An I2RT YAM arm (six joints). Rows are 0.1 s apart.
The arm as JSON. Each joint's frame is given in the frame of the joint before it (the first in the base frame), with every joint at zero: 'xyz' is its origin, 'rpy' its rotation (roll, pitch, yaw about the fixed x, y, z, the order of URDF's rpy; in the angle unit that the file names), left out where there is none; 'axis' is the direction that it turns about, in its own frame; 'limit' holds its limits. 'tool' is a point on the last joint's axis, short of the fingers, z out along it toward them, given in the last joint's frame.
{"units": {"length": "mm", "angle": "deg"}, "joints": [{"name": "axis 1", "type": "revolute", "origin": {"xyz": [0.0, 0.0, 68.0]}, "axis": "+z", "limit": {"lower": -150.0, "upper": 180.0}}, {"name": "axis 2", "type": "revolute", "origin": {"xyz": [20.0, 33.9, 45.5], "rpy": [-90.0, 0.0, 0.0]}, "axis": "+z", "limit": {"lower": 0.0, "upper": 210.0}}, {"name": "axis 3", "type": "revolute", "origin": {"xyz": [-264.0, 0.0, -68.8], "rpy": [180.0, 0.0, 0.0]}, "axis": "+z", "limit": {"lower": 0.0, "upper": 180.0}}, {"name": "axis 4", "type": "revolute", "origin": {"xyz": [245.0, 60.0, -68.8]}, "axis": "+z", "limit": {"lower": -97.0, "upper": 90.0}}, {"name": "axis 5", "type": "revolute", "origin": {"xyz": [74.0, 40.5, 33.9], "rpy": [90.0, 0.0, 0.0]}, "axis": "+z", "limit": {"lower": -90.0, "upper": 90.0}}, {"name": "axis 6", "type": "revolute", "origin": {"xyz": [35.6, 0.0, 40.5], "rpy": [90.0, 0.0, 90.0]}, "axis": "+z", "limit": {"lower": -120.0, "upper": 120.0}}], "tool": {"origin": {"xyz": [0.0, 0.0, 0.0], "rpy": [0.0, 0.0, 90.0]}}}
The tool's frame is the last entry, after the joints.
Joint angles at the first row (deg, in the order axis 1, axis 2, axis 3, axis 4, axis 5, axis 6):
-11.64, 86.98, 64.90, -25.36, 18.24, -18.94
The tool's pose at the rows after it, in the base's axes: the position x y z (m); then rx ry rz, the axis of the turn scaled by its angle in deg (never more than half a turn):
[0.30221 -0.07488 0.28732 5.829 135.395 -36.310]
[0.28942 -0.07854 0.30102 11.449 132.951 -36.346]
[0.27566 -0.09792 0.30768 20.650 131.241 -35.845]
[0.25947 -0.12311 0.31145 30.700 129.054 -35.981]
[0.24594 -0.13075 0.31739 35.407 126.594 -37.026]
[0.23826 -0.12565 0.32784 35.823 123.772 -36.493]
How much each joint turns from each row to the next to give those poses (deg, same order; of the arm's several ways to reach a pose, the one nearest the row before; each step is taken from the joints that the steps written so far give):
-0.06, -5.36, 0.00, -1.67, 1.49, 3.67
-1.10, -3.08, 0.01, -1.29, 0.81, 3.09
-4.39, -1.81, -0.09, -1.05, -0.70, 3.82
-5.90, -1.33, -0.29, -0.50, -1.03, 3.34
-2.49, -2.21, -0.68, -0.19, 0.41, 1.53
0.26, -2.52, -0.13, 0.06, -0.09, 0.83

